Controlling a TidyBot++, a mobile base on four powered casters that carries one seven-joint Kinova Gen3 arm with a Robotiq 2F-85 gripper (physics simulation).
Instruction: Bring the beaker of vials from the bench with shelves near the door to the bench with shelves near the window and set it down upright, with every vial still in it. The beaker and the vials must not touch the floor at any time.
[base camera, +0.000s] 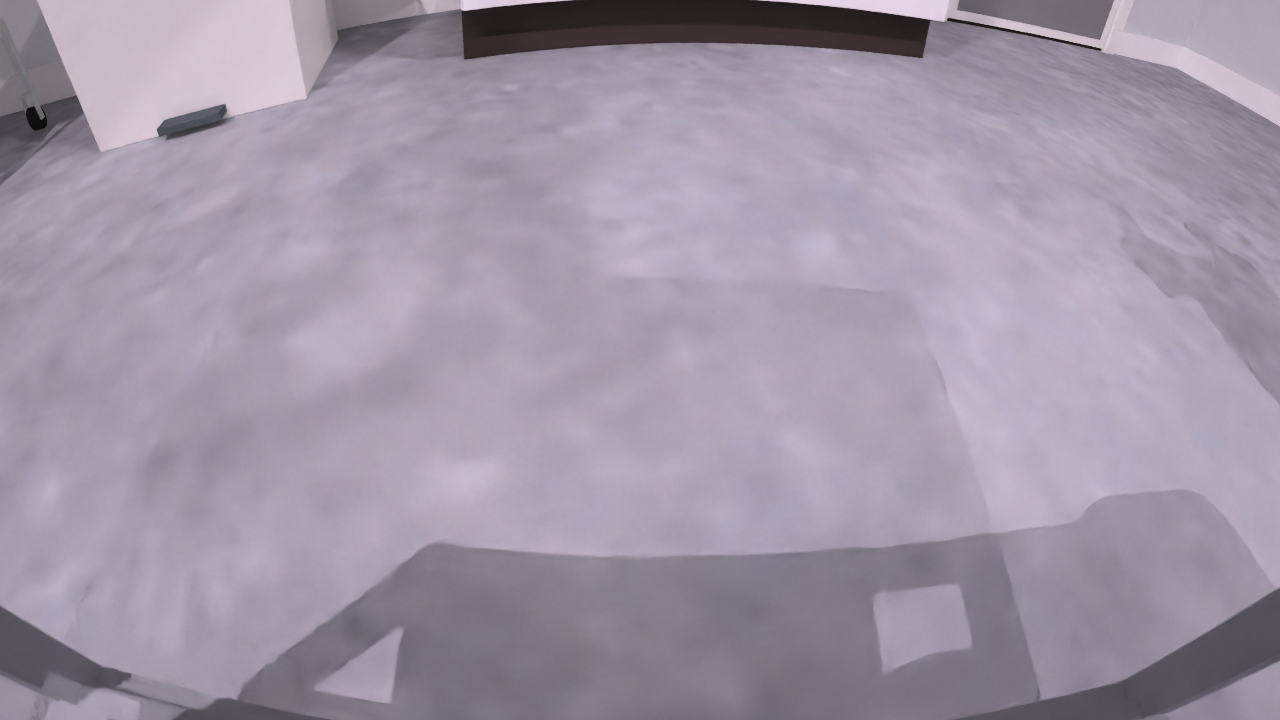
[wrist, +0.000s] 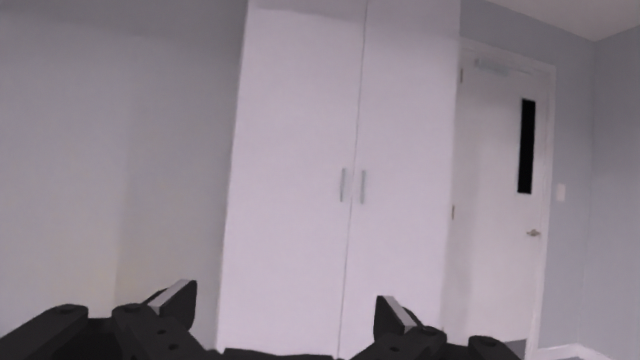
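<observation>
My gripper (wrist: 286, 308) is open and empty, with its two fingers wide apart at the bottom of the wrist view. It points toward a tall white cabinet and a door. The beaker of vials does not show in either view. Neither bench with shelves can be made out in either view. The door (wrist: 500, 210) is white, with a narrow dark pane and a lever handle, and stands right of the cabinet.
The tall white two-door cabinet (wrist: 295, 175) stands ahead; its dark plinth (base camera: 698, 31) shows at the top of the base view. A white box-like unit (base camera: 187, 62) with a grey pedal (base camera: 192, 120) stands at the left. A caster wheel (base camera: 35, 117) is beyond it. Shadows cross the floor (base camera: 537, 402).
</observation>
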